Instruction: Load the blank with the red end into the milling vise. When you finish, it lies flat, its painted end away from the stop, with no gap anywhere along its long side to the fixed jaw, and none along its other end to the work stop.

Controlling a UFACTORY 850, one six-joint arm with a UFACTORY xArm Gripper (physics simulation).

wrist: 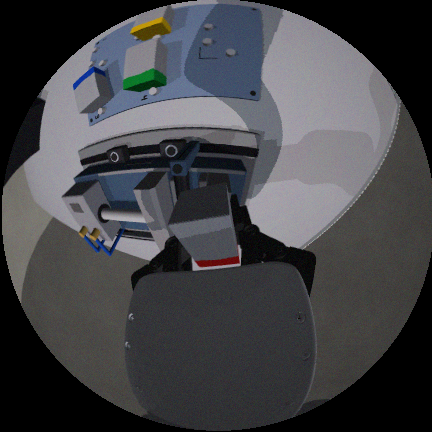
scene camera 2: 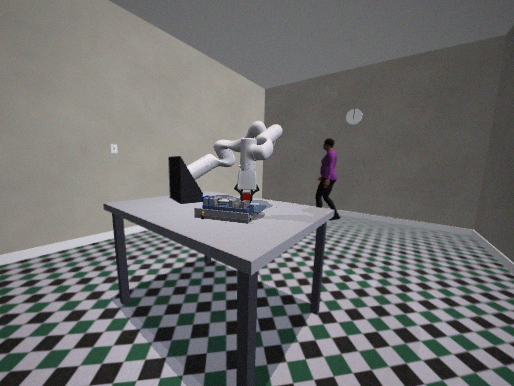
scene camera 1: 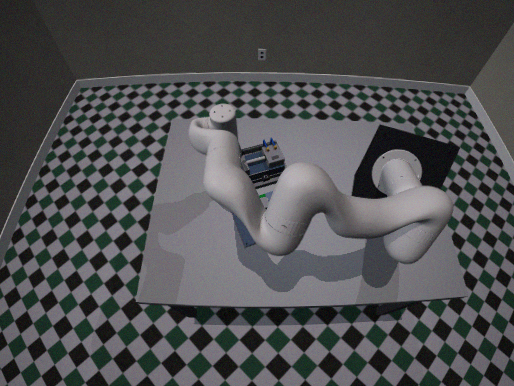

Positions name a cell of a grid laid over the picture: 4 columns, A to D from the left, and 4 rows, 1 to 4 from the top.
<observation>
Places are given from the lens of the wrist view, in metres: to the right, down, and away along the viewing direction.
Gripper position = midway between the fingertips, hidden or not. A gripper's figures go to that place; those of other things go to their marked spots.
my gripper (wrist: B2): -0.01, -0.01, 0.13
green-ended blank (wrist: B1): -0.07, -0.15, 0.05
blue plate (wrist: B1): 0.00, -0.16, 0.09
</observation>
